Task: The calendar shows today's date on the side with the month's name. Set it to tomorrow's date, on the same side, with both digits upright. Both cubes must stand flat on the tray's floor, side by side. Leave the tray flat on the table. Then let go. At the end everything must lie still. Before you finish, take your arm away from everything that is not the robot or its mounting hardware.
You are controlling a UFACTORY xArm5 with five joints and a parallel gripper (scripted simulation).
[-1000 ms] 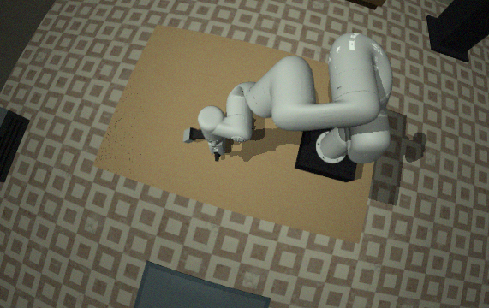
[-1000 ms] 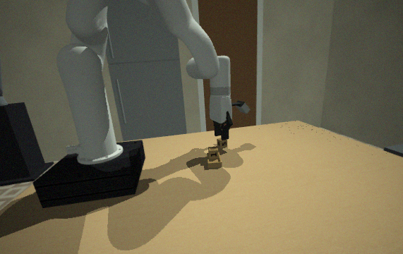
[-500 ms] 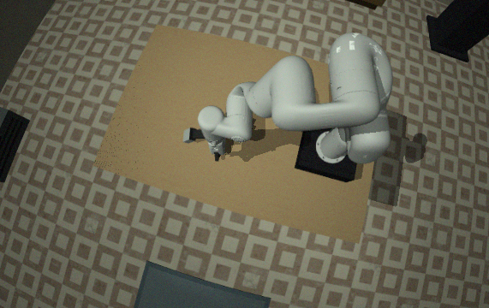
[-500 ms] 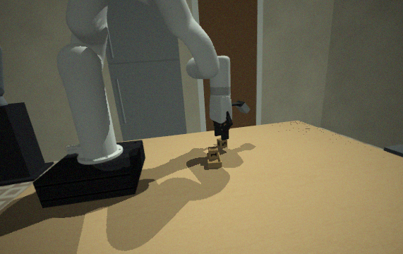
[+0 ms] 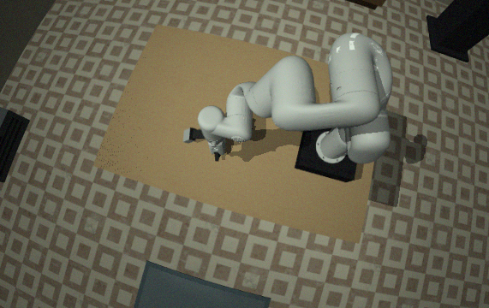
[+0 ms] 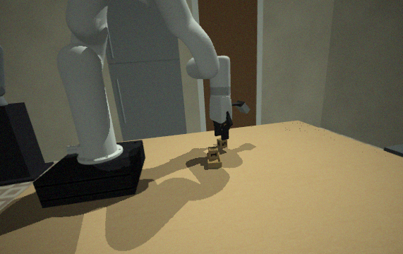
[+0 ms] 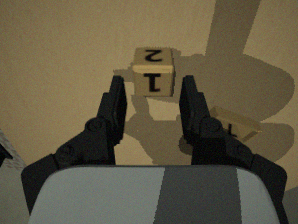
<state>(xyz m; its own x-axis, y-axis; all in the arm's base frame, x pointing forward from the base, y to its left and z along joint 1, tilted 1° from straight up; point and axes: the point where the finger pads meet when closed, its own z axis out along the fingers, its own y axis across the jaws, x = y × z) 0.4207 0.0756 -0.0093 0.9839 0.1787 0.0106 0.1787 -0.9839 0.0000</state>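
The wooden date cube lies 40 mm below my hand. Round my hand: wooden calendar tray (70 mm behind, 110 mm to the right, 50 mm below).
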